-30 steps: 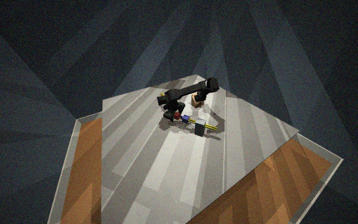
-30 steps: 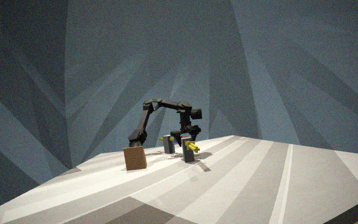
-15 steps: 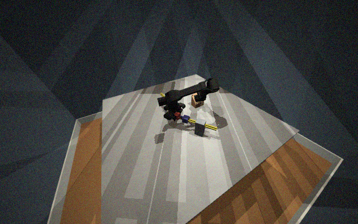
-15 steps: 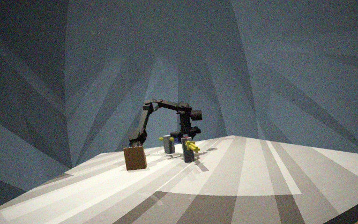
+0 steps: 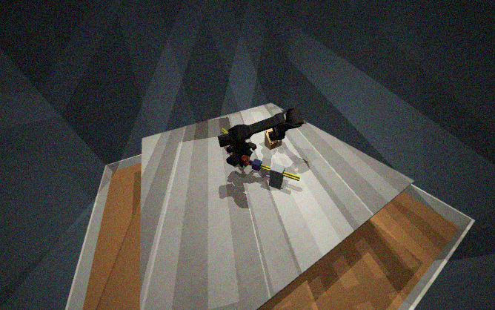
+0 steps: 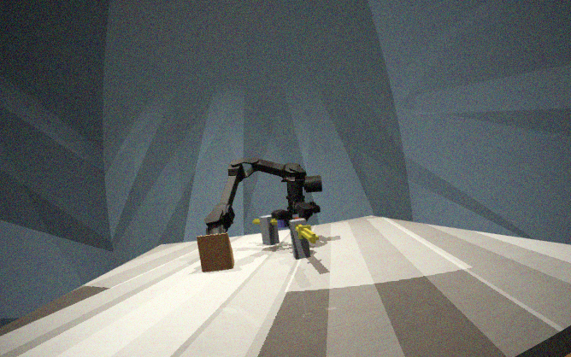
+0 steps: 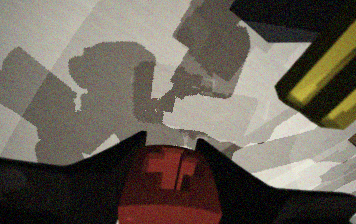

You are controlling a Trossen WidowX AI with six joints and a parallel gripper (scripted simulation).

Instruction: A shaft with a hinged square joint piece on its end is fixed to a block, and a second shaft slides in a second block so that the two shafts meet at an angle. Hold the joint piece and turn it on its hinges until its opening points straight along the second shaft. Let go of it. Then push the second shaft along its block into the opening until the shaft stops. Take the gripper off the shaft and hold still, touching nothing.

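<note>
Right now the red joint piece is 4 cm above my gripper tip, 1 cm to the left of it and 1 cm behind it.
</note>
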